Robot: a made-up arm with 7 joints. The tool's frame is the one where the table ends. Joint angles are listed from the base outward.
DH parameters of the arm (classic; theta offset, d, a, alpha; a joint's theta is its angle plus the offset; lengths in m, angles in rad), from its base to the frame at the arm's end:
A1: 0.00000 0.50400 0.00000 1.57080
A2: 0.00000 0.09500 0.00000 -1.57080
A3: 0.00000 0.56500 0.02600 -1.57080
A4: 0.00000 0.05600 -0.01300 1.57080
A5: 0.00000 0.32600 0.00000 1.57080
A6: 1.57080 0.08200 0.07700 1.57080
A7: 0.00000 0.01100 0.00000 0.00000
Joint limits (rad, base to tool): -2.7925..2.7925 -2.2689..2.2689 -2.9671..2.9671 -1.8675..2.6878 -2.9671..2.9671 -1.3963..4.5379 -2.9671..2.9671
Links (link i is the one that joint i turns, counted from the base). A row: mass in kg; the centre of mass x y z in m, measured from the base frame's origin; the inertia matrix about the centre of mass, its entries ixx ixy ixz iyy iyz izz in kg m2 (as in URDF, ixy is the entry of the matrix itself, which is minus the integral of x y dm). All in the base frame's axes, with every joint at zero. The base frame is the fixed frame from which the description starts. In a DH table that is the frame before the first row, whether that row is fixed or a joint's. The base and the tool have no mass.
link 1: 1.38; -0.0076 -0.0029 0.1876; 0.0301 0 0 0.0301 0 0.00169
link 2: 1.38; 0.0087 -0.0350 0.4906; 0.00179 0 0 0.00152 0 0.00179
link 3: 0.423; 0.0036 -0.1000 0.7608; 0.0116 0 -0.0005 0.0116 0 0.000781
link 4: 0.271; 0.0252 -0.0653 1.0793; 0.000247 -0.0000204 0 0.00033 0 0.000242
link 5: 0.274; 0.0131 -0.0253 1.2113; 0.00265 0 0 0.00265 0 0.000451
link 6: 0.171; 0.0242 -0.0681 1.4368; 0.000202 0 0 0.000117 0.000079 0.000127
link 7: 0.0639; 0.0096 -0.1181 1.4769; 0.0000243 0 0 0.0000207 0 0.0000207
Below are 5 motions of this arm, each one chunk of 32 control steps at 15 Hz.
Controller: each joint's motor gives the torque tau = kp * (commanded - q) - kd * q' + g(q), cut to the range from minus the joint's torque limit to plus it. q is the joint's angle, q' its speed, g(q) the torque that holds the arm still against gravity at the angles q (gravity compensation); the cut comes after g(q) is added. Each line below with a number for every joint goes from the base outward.
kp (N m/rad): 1.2 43 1.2 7.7 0.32 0.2 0.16
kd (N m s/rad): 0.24 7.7 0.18 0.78 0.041 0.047 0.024
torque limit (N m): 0.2 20 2.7 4 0.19 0.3 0.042
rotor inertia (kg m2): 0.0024 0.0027 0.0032 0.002 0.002 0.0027 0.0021
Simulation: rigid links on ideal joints. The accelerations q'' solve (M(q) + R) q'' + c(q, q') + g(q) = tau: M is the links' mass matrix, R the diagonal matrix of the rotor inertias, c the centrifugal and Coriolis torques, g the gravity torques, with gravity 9.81 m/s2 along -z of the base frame. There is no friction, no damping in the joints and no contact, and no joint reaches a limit. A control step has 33 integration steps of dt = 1/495 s. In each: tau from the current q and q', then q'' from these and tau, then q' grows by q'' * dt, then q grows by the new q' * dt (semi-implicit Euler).
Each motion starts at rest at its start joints. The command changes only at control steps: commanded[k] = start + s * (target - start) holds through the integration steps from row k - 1 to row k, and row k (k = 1, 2, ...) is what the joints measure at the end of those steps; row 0 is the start. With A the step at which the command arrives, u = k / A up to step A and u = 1 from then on. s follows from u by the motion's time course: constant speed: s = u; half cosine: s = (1 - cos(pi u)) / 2; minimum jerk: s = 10 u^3 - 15 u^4 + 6 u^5; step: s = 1 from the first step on.
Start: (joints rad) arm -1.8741 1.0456 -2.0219 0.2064 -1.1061 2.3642 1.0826
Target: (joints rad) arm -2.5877 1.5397 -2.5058 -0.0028 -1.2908 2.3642 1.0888
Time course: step
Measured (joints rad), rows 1 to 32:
1: -1.8357 1.1318 -1.9873 0.0508 -1.2334 2.2899 1.0821
2: -1.8279 1.2475 -2.1082 -0.0004 -1.2854 2.2355 1.0837
3: -1.8383 1.3495 -2.2812 0.0125 -1.2958 2.2224 1.0860
4: -1.8518 1.4271 -2.4311 0.0358 -1.3154 2.2325 1.0874
5: -1.8645 1.4810 -2.5358 0.0509 -1.3465 2.2557 1.0875
6: -1.8767 1.5152 -2.5945 0.0545 -1.3765 2.2839 1.0864
7: -1.8888 1.5344 -2.6153 0.0489 -1.3932 2.3101 1.0851
8: -1.9015 1.5434 -2.6098 0.0380 -1.3918 2.3306 1.0841
9: -1.9153 1.5460 -2.5898 0.0257 -1.3748 2.3442 1.0840
10: -1.9309 1.5453 -2.5651 0.0147 -1.3498 2.3521 1.0847
11: -1.9486 1.5432 -2.5425 0.0064 -1.3247 2.3559 1.0859
12: -1.9688 1.5412 -2.5252 0.0012 -1.3053 2.3572 1.0871
13: -1.9916 1.5397 -2.5143 -0.0014 -1.2937 2.3572 1.0882
14: -2.0169 1.5388 -2.5087 -0.0021 -1.2894 2.3566 1.0889
15: -2.0444 1.5386 -2.5070 -0.0018 -1.2904 2.3556 1.0892
16: -2.0740 1.5387 -2.5076 -0.0011 -1.2942 2.3545 1.0891
17: -2.1056 1.5390 -2.5091 -0.0003 -1.2987 2.3532 1.0889
18: -2.1390 1.5393 -2.5107 0.0004 -1.3027 2.3518 1.0886
19: -2.1742 1.5395 -2.5121 0.0008 -1.3056 2.3504 1.0884
20: -2.2113 1.5397 -2.5130 0.0011 -1.3072 2.3490 1.0882
21: -2.2502 1.5399 -2.5135 0.0013 -1.3079 2.3476 1.0881
22: -2.2910 1.5399 -2.5136 0.0014 -1.3079 2.3462 1.0881
23: -2.3336 1.5400 -2.5136 0.0013 -1.3075 2.3448 1.0881
24: -2.3775 1.5400 -2.5131 0.0010 -1.3063 2.3435 1.0882
25: -2.4222 1.5401 -2.5121 0.0004 -1.3040 2.3426 1.0883
26: -2.4672 1.5401 -2.5108 -0.0002 -1.3007 2.3421 1.0885
27: -2.5121 1.5401 -2.5092 -0.0010 -1.2969 2.3422 1.0887
28: -2.5562 1.5401 -2.5075 -0.0018 -1.2927 2.3427 1.0889
29: -2.5993 1.5401 -2.5057 -0.0026 -1.2886 2.3438 1.0891
30: -2.6407 1.5401 -2.5039 -0.0034 -1.2846 2.3453 1.0894
31: -2.6804 1.5400 -2.5023 -0.0040 -1.2811 2.3471 1.0896
32: -2.7182 1.5400 -2.5012 -0.0044 -1.2786 2.3491 1.0897

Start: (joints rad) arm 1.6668 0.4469 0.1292 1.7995 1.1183 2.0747 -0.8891
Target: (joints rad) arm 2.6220 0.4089 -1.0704 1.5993 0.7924 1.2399 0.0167
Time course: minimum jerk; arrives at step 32
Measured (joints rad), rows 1 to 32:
1: 1.6668 0.4469 0.1292 1.7995 1.1183 2.0747 -0.8891
2: 1.6670 0.4469 0.1290 1.7993 1.1183 2.0746 -0.8888
3: 1.6676 0.4469 0.1282 1.7989 1.1181 2.0741 -0.8877
4: 1.6692 0.4468 0.1262 1.7979 1.1174 2.0728 -0.8850
5: 1.6725 0.4467 0.1218 1.7961 1.1158 2.0701 -0.8797
6: 1.6784 0.4465 0.1141 1.7933 1.1128 2.0654 -0.8710
7: 1.6876 0.4461 0.1017 1.7895 1.1081 2.0579 -0.8581
8: 1.7010 0.4457 0.0836 1.7846 1.1013 2.0471 -0.8404
9: 1.7192 0.4450 0.0588 1.7784 1.0923 2.0325 -0.8177
10: 1.7426 0.4441 0.0266 1.7711 1.0811 2.0135 -0.7897
11: 1.7715 0.4431 -0.0134 1.7627 1.0676 1.9901 -0.7567
12: 1.8058 0.4418 -0.0611 1.7532 1.0520 1.9621 -0.7189
13: 1.8452 0.4403 -0.1163 1.7428 1.0345 1.9298 -0.6768
14: 1.8893 0.4387 -0.1784 1.7317 1.0154 1.8932 -0.6310
15: 1.9374 0.4369 -0.2465 1.7200 0.9952 1.8529 -0.5821
16: 1.9886 0.4349 -0.3196 1.7080 0.9744 1.8094 -0.5308
17: 2.0423 0.4328 -0.3963 1.6960 0.9534 1.7634 -0.4781
18: 2.0974 0.4307 -0.4752 1.6840 0.9329 1.7155 -0.4247
19: 2.1532 0.4285 -0.5547 1.6725 0.9132 1.6667 -0.3714
20: 2.2086 0.4263 -0.6331 1.6616 0.8949 1.6177 -0.3191
21: 2.2631 0.4241 -0.7088 1.6514 0.8782 1.5695 -0.2686
22: 2.3156 0.4220 -0.7804 1.6420 0.8633 1.5227 -0.2207
23: 2.3657 0.4201 -0.8463 1.6337 0.8502 1.4783 -0.1760
24: 2.4126 0.4182 -0.9053 1.6263 0.8389 1.4367 -0.1353
25: 2.4558 0.4166 -0.9566 1.6200 0.8293 1.3985 -0.0989
26: 2.4950 0.4150 -0.9995 1.6147 0.8211 1.3641 -0.0674
27: 2.5297 0.4137 -1.0338 1.6105 0.8145 1.3339 -0.0409
28: 2.5599 0.4125 -1.0596 1.6072 0.8091 1.3079 -0.0195
29: 2.5854 0.4114 -1.0771 1.6048 0.8050 1.2862 -0.0033
30: 2.6064 0.4106 -1.0872 1.6032 0.8020 1.2686 0.0082
31: 2.6229 0.4098 -1.0909 1.6023 0.8001 1.2550 0.0155
32: 2.6354 0.4092 -1.0893 1.6018 0.7989 1.2449 0.0192

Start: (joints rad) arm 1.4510 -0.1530 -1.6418 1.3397 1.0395 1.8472 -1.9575
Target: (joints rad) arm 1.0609 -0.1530 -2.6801 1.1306 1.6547 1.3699 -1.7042
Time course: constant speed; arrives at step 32
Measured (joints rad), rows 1 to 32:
1: 1.4520 -0.1533 -1.6454 1.3375 1.0449 1.8455 -1.9565
2: 1.4546 -0.1538 -1.6554 1.3328 1.0570 1.8409 -1.9535
3: 1.4577 -0.1543 -1.6711 1.3266 1.0731 1.8336 -1.9484
4: 1.4600 -0.1548 -1.6913 1.3199 1.0911 1.8242 -1.9416
5: 1.4603 -0.1552 -1.7150 1.3131 1.1098 1.8131 -1.9338
6: 1.4579 -0.1556 -1.7416 1.3064 1.1290 1.8006 -1.9254
7: 1.4524 -0.1559 -1.7705 1.2997 1.1483 1.7870 -1.9169
8: 1.4439 -0.1560 -1.8015 1.2932 1.1678 1.7725 -1.9085
9: 1.4323 -0.1560 -1.8343 1.2868 1.1875 1.7572 -1.9003
10: 1.4180 -0.1559 -1.8687 1.2804 1.2073 1.7413 -1.8922
11: 1.4012 -0.1557 -1.9044 1.2741 1.2271 1.7250 -1.8842
12: 1.3825 -0.1554 -1.9413 1.2679 1.2469 1.7083 -1.8764
13: 1.3622 -0.1550 -1.9789 1.2616 1.2665 1.6915 -1.8685
14: 1.3410 -0.1545 -2.0171 1.2554 1.2860 1.6747 -1.8606
15: 1.3191 -0.1540 -2.0557 1.2492 1.3054 1.6581 -1.8528
16: 1.2972 -0.1535 -2.0943 1.2429 1.3245 1.6417 -1.8449
17: 1.2757 -0.1530 -2.1326 1.2366 1.3435 1.6256 -1.8369
18: 1.2549 -0.1525 -2.1706 1.2302 1.3622 1.6099 -1.8290
19: 1.2351 -0.1521 -2.2080 1.2238 1.3809 1.5947 -1.8210
20: 1.2166 -0.1518 -2.2446 1.2174 1.3994 1.5798 -1.8131
21: 1.1995 -0.1515 -2.2804 1.2109 1.4179 1.5652 -1.8051
22: 1.1838 -0.1513 -2.3152 1.2043 1.4365 1.5510 -1.7971
23: 1.1696 -0.1512 -2.3491 1.1977 1.4551 1.5369 -1.7892
24: 1.1567 -0.1511 -2.3820 1.1911 1.4738 1.5230 -1.7812
25: 1.1452 -0.1512 -2.4140 1.1844 1.4927 1.5092 -1.7733
26: 1.1347 -0.1513 -2.4453 1.1778 1.5117 1.4953 -1.7653
27: 1.1251 -0.1514 -2.4759 1.1711 1.5310 1.4814 -1.7574
28: 1.1161 -0.1516 -2.5061 1.1644 1.5504 1.4674 -1.7495
29: 1.1076 -0.1518 -2.5359 1.1577 1.5700 1.4532 -1.7416
30: 1.0993 -0.1520 -2.5655 1.1511 1.5897 1.4389 -1.7337
31: 1.0909 -0.1522 -2.5952 1.1444 1.6095 1.4244 -1.7258
32: 1.0823 -0.1524 -2.6250 1.1378 1.6294 1.4097 -1.7180

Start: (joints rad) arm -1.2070 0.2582 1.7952 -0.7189 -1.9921 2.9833 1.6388
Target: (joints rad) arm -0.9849 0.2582 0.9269 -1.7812 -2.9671 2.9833 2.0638
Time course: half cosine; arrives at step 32
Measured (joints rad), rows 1 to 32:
1: -1.2072 0.2582 1.7949 -0.7198 -1.9926 2.9833 1.6389
2: -1.2077 0.2581 1.7934 -0.7236 -1.9948 2.9834 1.6397
3: -1.2081 0.2580 1.7894 -0.7313 -2.0000 2.9838 1.6415
4: -1.2081 0.2579 1.7820 -0.7438 -2.0091 2.9843 1.6448
5: -1.2073 0.2578 1.7707 -0.7610 -2.0227 2.9848 1.6499
6: -1.2053 0.2578 1.7555 -0.7830 -2.0410 2.9851 1.6571
7: -1.2020 0.2578 1.7364 -0.8096 -2.0638 2.9851 1.6661
8: -1.1974 0.2578 1.7137 -0.8404 -2.0909 2.9848 1.6771
9: -1.1913 0.2578 1.6877 -0.8752 -2.1219 2.9843 1.6899
10: -1.1838 0.2579 1.6586 -0.9136 -2.1564 2.9836 1.7043
11: -1.1749 0.2579 1.6269 -0.9553 -2.1939 2.9829 1.7202
12: -1.1647 0.2579 1.5927 -0.9999 -2.2339 2.9822 1.7373
13: -1.1535 0.2579 1.5565 -1.0468 -2.2763 2.9816 1.7555
14: -1.1413 0.2580 1.5185 -1.0958 -2.3204 2.9812 1.7747
15: -1.1284 0.2580 1.4792 -1.1463 -2.3659 2.9810 1.7946
16: -1.1150 0.2581 1.4388 -1.1977 -2.4124 2.9810 1.8150
17: -1.1014 0.2581 1.3977 -1.2497 -2.4594 2.9812 1.8358
18: -1.0880 0.2582 1.3562 -1.3016 -2.5066 2.9817 1.8567
19: -1.0749 0.2583 1.3147 -1.3530 -2.5536 2.9823 1.8775
20: -1.0623 0.2583 1.2735 -1.4034 -2.5998 2.9830 1.8981
21: -1.0506 0.2584 1.2330 -1.4523 -2.6449 2.9839 1.9183
22: -1.0399 0.2585 1.1934 -1.4993 -2.6884 2.9848 1.9378
23: -1.0304 0.2585 1.1553 -1.5438 -2.7300 2.9858 1.9564
24: -1.0221 0.2586 1.1188 -1.5855 -2.7691 2.9868 1.9741
25: -1.0151 0.2586 1.0843 -1.6240 -2.8054 2.9877 1.9905
26: -1.0095 0.2587 1.0523 -1.6589 -2.8386 2.9887 2.0057
27: -1.0052 0.2587 1.0229 -1.6898 -2.8682 2.9897 2.0193
28: -1.0021 0.2587 0.9967 -1.7165 -2.8940 2.9907 2.0313
29: -1.0001 0.2587 0.9739 -1.7388 -2.9157 2.9917 2.0415
30: -0.9991 0.2587 0.9547 -1.7563 -2.9331 2.9927 2.0500
31: -0.9990 0.2587 0.9395 -1.7690 -2.9461 2.9937 2.0565
32: -0.9997 0.2587 0.9285 -1.7767 -2.9546 2.9946 2.0610

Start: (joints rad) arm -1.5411 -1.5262 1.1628 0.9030 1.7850 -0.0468 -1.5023
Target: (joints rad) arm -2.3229 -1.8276 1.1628 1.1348 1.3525 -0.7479 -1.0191
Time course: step
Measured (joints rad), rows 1 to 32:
1: -1.5566 -1.5930 1.3047 0.9687 1.6794 -0.1385 -1.4543
2: -1.5759 -1.6645 1.3782 1.0614 1.5755 -0.3246 -1.3360
3: -1.5911 -1.7165 1.3648 1.1128 1.4952 -0.4990 -1.2076
4: -1.6046 -1.7535 1.3070 1.1326 1.4341 -0.6209 -1.1040
5: -1.6181 -1.7800 1.2312 1.1384 1.3888 -0.6868 -1.0359
6: -1.6323 -1.7990 1.1544 1.1399 1.3538 -0.7100 -1.0000
7: -1.6480 -1.8126 1.0875 1.1407 1.3252 -0.7076 -0.9877
8: -1.6658 -1.8221 1.0367 1.1417 1.3018 -0.6938 -0.9892
9: -1.6865 -1.8284 1.0047 1.1426 1.2849 -0.6782 -0.9968
10: -1.7104 -1.8323 0.9914 1.1429 1.2757 -0.6661 -1.0056
11: -1.7376 -1.8342 0.9949 1.1427 1.2750 -0.6599 -1.0129
12: -1.7678 -1.8347 1.0120 1.1419 1.2819 -0.6599 -1.0177
13: -1.8007 -1.8342 1.0389 1.1407 1.2947 -0.6654 -1.0201
14: -1.8357 -1.8329 1.0714 1.1394 1.3109 -0.6754 -1.0209
15: -1.8727 -1.8314 1.1060 1.1381 1.3282 -0.6882 -1.0205
16: -1.9115 -1.8296 1.1394 1.1370 1.3446 -0.7025 -1.0197
17: -1.9523 -1.8279 1.1690 1.1360 1.3587 -0.7168 -1.0188
18: -1.9952 -1.8265 1.1931 1.1352 1.3696 -0.7300 -1.0180
19: -2.0402 -1.8253 1.2108 1.1346 1.3771 -0.7411 -1.0175
20: -2.0873 -1.8244 1.2219 1.1338 1.3814 -0.7498 -1.0172
21: -2.1356 -1.8240 1.2266 1.1327 1.3831 -0.7560 -1.0171
22: -2.1846 -1.8238 1.2260 1.1313 1.3831 -0.7595 -1.0172
23: -2.2335 -1.8239 1.2212 1.1301 1.3817 -0.7609 -1.0175
24: -2.2817 -1.8242 1.2134 1.1289 1.3794 -0.7604 -1.0179
25: -2.3285 -1.8247 1.2039 1.1280 1.3764 -0.7587 -1.0182
26: -2.3733 -1.8252 1.1938 1.1273 1.3731 -0.7564 -1.0186
27: -2.4158 -1.8257 1.1840 1.1270 1.3697 -0.7536 -1.0190
28: -2.4559 -1.8262 1.1752 1.1271 1.3663 -0.7507 -1.0193
29: -2.4937 -1.8266 1.1677 1.1275 1.3630 -0.7480 -1.0195
30: -2.5291 -1.8270 1.1618 1.1280 1.3602 -0.7459 -1.0196
31: -2.5620 -1.8273 1.1576 1.1284 1.3579 -0.7443 -1.0197
32: -2.5925 -1.8275 1.1551 1.1288 1.3564 -0.7433 -1.0198

